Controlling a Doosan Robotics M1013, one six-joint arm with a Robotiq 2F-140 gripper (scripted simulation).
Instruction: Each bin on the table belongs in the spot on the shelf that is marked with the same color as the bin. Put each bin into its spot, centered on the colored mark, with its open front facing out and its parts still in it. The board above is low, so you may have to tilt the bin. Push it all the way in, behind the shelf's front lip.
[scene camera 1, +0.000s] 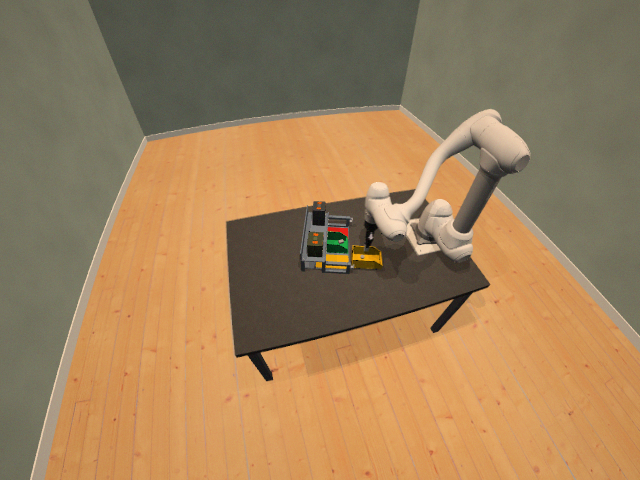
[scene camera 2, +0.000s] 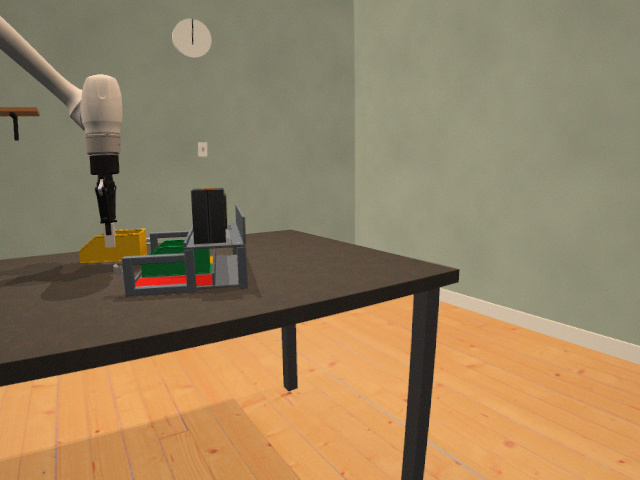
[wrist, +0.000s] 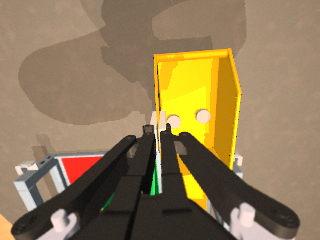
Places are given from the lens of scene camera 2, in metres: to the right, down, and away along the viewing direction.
my gripper (scene camera 2: 111, 246): -0.57, 0.02, 1.02
green bin (scene camera 2: 161, 269): -0.40, 0.07, 0.95
yellow bin (scene camera 2: 130, 243): -0.52, 0.01, 1.03
The marked spots on the green bin and the yellow bin are 0.16 m apart.
